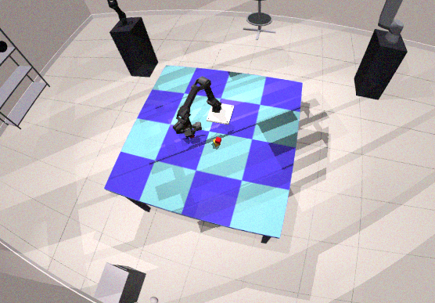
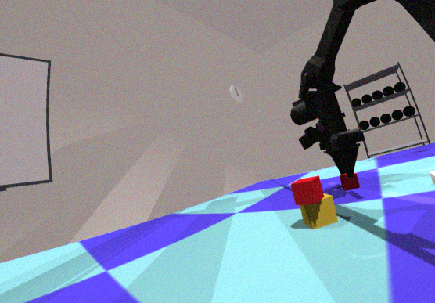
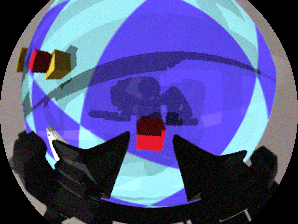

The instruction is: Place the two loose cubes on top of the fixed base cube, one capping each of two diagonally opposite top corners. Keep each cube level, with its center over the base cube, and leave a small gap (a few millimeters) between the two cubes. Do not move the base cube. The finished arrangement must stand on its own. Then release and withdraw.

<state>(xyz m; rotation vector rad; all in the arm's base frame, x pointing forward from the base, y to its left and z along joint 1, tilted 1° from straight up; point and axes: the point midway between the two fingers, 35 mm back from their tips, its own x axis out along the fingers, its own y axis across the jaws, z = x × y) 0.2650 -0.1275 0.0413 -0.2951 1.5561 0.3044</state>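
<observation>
Now: gripper tip 30 mm short of the red cube, 220 mm to the right of it and 30 mm below it. Also, from my gripper tip: yellow cube: 30 mm ahead, 210 mm to the left, 10 mm below.
</observation>
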